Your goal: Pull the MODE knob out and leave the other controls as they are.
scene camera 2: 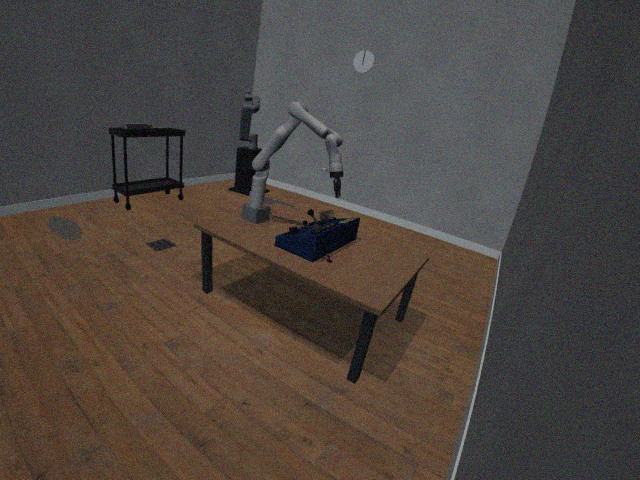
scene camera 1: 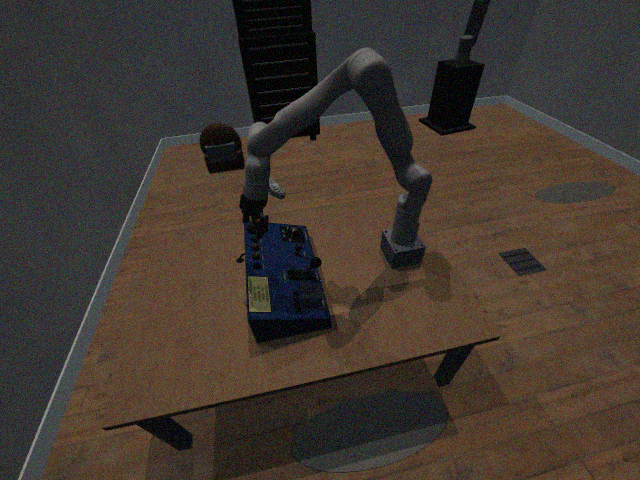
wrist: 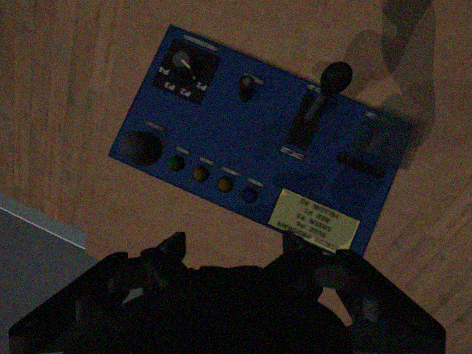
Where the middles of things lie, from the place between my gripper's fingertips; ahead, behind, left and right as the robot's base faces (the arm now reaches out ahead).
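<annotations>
Black lever [wrist: 337,76]: my gripper is 17 cm past it, 7 cm to the right of it and 18 cm above it. Blue control panel [scene camera 1: 272,265]: 5 cm behind my gripper and 21 cm below it. Going by their middles, the blue control panel is the nearest to my gripper of the things named here.
</annotations>
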